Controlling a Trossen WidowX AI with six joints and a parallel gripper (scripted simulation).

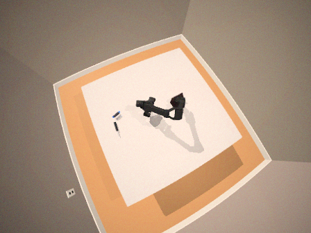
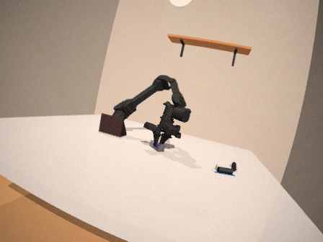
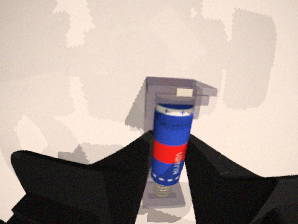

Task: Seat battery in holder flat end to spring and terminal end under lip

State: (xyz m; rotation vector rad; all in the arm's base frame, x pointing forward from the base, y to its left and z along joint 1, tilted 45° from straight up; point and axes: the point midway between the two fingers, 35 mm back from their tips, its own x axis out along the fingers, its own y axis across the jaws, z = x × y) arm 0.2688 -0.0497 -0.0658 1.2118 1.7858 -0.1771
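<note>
Right now my gripper tip is 1 cm below the battery. The rest, counted from my gripper tip: screwdriver (38 cm ahead, 1 cm to the left).
</note>
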